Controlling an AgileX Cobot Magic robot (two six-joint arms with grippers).
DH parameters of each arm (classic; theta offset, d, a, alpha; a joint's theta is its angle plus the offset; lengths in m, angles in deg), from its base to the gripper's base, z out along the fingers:
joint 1: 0 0.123 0 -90
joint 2: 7.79 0 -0.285 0
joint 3: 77.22 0 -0.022 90
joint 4: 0 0.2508 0 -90
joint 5: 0 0 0.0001 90
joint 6: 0 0.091 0 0
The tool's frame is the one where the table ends.
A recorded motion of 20 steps. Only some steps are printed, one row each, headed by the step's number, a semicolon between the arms.
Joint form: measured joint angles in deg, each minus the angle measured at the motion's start. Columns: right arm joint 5, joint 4, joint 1, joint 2, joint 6, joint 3; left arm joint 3, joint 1, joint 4, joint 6, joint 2, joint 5.
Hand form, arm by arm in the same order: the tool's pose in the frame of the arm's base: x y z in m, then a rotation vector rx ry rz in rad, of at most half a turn. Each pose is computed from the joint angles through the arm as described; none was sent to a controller.
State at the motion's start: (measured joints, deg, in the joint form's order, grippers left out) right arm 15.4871 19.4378 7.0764 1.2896 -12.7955 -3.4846; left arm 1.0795 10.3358 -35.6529 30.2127 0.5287 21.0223
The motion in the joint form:
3: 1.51 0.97 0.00 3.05 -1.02 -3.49; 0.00 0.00 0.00 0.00 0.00 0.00
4: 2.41 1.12 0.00 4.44 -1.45 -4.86; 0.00 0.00 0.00 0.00 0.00 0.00
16: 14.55 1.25 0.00 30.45 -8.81 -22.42; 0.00 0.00 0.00 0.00 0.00 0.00
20: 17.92 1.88 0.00 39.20 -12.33 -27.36; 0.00 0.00 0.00 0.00 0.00 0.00
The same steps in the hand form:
3: 0.0550 0.0162 0.2247 -0.0956 1.7199 0.2537; 0.0559 -0.0092 0.1794 -0.0707 1.8089 -0.1074
4: 0.0562 0.0169 0.2300 -0.1054 1.7342 0.2538; 0.0559 -0.0092 0.1794 -0.0707 1.8089 -0.1074
16: 0.1065 0.0295 0.2788 -0.2995 2.0585 0.2230; 0.0559 -0.0092 0.1794 -0.0707 1.8089 -0.1074
20: 0.1307 0.0346 0.2845 -0.3820 2.1635 0.2218; 0.0559 -0.0092 0.1794 -0.0707 1.8089 -0.1074

